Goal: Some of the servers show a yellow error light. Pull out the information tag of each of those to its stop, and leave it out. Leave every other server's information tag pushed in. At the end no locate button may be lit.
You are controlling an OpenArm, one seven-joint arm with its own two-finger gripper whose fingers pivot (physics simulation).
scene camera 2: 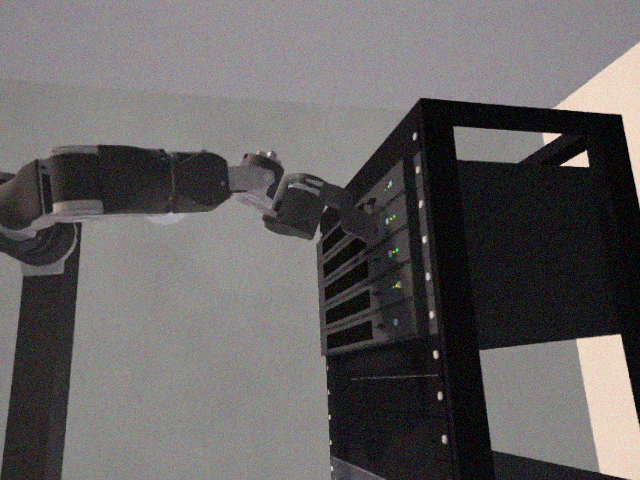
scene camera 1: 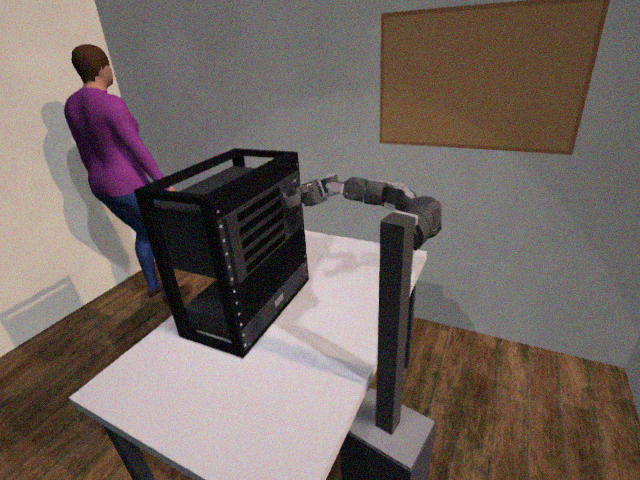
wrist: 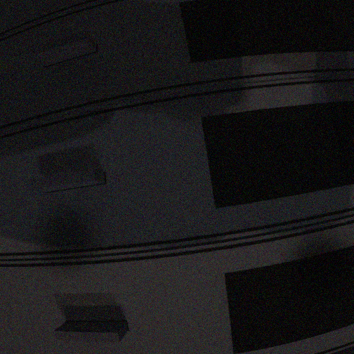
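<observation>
Five dark servers are stacked in the rack; the upper four show small green and yellow lights in scene camera 2, and the lowest shows a pale button. Whether any locate button is lit is too small to tell. The top server's tag shows above the fingers. The second server's tag is mid-left in the wrist view and hidden by a finger in scene camera 2. Another tag is near the wrist view's upper left. My gripper is open and empty, close to the second server's front.
The black rack stands on the white table. Dark vents lie right of the tags in the wrist view. The arm's post rises beside the table. A person in purple stands behind the rack.
</observation>
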